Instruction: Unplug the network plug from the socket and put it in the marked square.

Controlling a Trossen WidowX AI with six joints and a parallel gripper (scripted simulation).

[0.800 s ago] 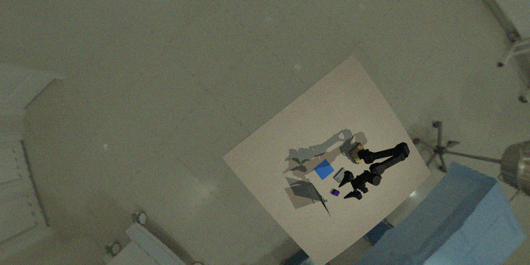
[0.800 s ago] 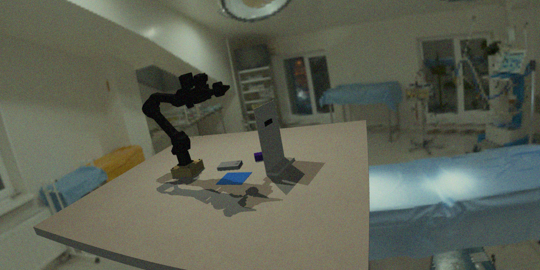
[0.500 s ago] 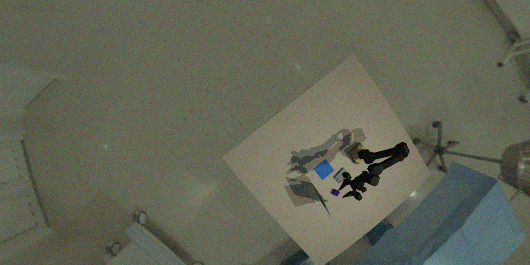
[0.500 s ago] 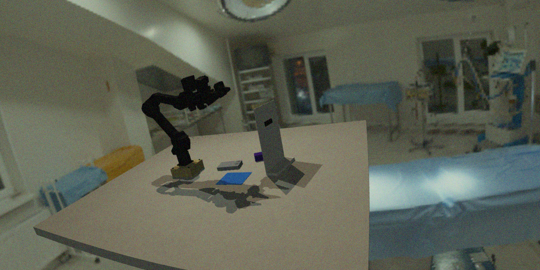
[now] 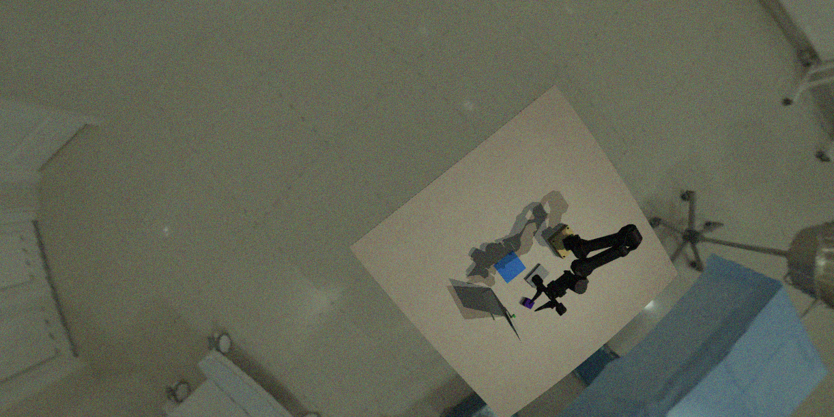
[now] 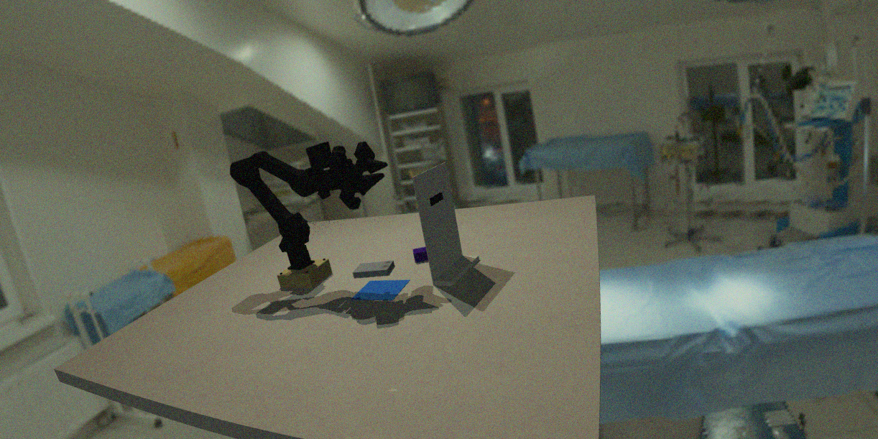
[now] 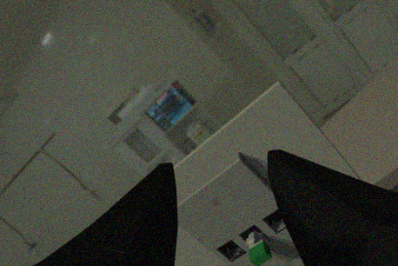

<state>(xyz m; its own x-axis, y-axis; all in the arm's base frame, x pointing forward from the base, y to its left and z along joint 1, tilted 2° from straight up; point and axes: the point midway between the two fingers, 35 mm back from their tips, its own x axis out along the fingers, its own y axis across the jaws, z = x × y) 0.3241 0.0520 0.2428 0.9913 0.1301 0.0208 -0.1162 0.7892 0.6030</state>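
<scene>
My gripper tip is now 80 mm short of the network plug, 60 mm to the right of it and 100 mm above it. From my gripper tip the other things lie so: purple block (40 mm behind, 140 mm to the left, 280 mm below); grey upright panel (100 mm ahead, 60 mm to the left, 170 mm below); blue marked square (40 mm behind, 80 mm to the right, 300 mm below).
</scene>
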